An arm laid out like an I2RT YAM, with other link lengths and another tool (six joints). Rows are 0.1 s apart.
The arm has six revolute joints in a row. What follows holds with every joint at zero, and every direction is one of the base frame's.
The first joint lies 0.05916 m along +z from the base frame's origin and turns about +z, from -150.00 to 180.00 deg.
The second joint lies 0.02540 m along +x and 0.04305 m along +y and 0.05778 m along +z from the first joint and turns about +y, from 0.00 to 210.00 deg.
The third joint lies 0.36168 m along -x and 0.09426 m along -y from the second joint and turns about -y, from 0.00 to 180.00 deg.
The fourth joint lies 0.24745 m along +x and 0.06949 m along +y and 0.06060 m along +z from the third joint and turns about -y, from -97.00 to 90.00 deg.
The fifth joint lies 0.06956 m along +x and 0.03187 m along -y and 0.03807 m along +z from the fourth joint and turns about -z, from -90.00 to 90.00 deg.
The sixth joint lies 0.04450 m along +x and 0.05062 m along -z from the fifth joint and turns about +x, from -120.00 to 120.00 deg.
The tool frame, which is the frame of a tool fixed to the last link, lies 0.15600 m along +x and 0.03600 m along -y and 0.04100 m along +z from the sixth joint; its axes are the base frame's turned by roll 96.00, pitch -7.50 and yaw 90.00 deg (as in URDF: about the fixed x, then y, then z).
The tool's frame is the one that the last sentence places.
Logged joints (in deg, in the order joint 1, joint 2, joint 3, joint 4, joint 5, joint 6), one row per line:
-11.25 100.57 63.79 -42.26 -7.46 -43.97
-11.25 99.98 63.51 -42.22 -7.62 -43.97
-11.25 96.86 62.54 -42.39 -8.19 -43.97
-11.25 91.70 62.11 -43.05 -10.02 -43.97
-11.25 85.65 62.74 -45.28 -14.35 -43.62
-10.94 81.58 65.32 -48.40 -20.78 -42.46
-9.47 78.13 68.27 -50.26 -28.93 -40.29
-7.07 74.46 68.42 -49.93 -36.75 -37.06
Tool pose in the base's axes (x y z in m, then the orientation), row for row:
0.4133 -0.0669 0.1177 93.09 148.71 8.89
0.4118 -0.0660 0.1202 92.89 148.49 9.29
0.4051 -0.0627 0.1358 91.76 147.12 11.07
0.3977 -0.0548 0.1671 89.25 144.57 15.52
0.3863 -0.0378 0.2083 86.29 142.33 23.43
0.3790 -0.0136 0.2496 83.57 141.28 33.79
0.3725 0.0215 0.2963 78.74 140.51 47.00
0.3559 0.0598 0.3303 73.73 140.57 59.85
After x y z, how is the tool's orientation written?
As a rotation vector, in degrees.
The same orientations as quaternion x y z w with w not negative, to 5 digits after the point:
0.52954 0.84593 0.05057 0.03779
0.52917 0.84591 0.05292 0.04016
0.52735 0.84550 0.06362 0.05457
0.52137 0.84454 0.09066 0.08187
0.51060 0.84220 0.13864 0.10379
0.49574 0.83808 0.20044 0.10810
0.46663 0.83268 0.27853 0.10639
0.43285 0.82525 0.35136 0.09028

